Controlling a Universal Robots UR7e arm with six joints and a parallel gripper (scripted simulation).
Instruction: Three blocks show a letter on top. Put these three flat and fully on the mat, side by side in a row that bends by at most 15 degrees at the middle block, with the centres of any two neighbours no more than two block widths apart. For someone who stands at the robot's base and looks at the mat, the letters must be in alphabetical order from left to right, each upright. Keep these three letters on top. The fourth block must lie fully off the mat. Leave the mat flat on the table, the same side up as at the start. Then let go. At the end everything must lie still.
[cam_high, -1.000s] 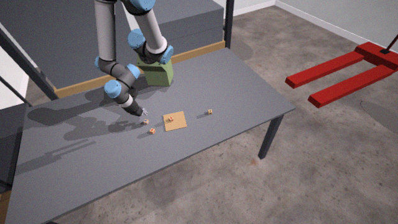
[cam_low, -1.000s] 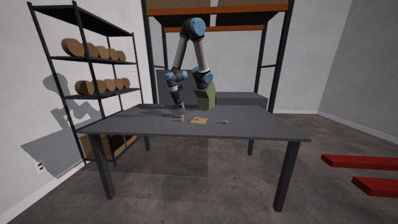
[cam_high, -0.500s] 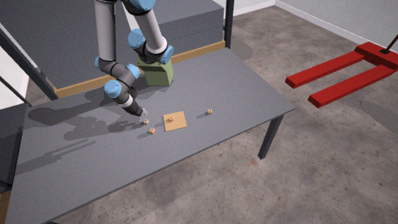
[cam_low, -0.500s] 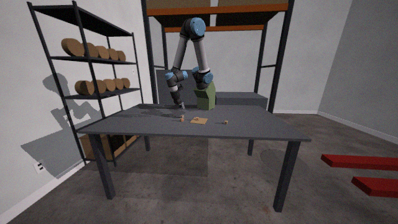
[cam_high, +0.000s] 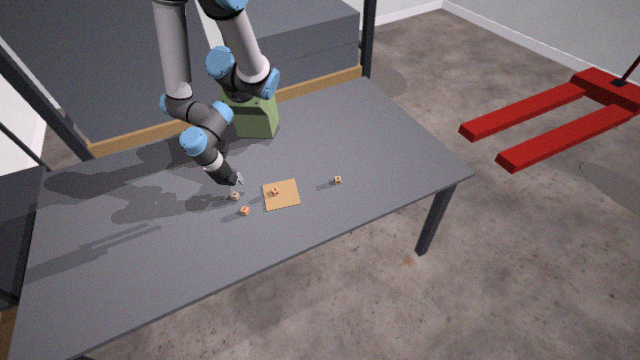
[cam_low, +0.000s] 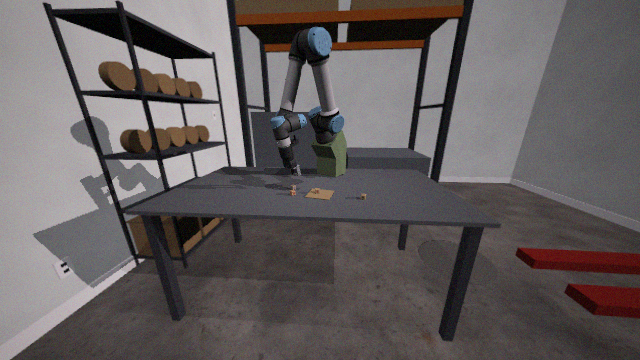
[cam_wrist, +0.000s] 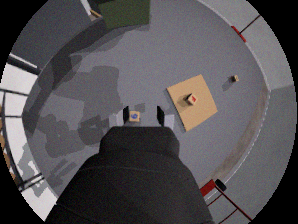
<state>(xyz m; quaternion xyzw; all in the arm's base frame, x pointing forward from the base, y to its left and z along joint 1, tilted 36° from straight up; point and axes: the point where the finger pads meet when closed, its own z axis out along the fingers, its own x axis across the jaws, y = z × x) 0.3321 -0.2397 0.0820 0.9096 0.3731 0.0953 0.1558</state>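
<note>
Now: hand 130 mm to the right of the tan mat, 110 mm above it and 100 mm short of it.
</note>
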